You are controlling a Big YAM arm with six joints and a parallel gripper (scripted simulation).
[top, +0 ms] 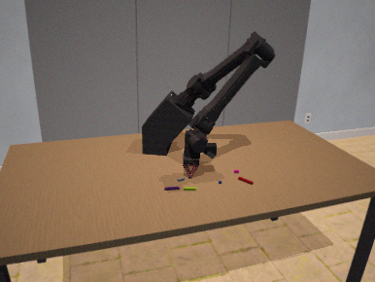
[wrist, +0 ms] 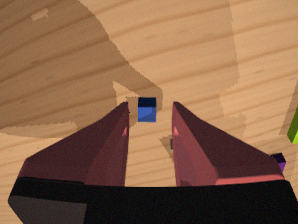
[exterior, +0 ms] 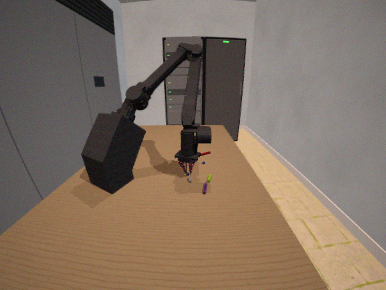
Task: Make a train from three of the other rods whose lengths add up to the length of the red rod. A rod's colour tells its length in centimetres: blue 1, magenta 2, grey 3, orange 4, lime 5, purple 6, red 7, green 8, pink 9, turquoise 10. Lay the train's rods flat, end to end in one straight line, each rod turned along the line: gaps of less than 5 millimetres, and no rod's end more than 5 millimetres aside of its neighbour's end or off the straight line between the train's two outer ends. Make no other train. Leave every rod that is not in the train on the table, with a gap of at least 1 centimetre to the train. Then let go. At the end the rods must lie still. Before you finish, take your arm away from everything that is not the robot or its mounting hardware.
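My gripper is now 50 mm to the left of the grey rod, 10 mm short of it and 10 mm above it. The rest, counted from my hand: magenta rod: 220 mm to the left, 10 mm below, 10 mm ahead; then purple rod: 100 mm to the right, 70 mm ahead, 10 mm below; then lime rod: 100 mm ahead, 30 mm to the right, 10 mm below.
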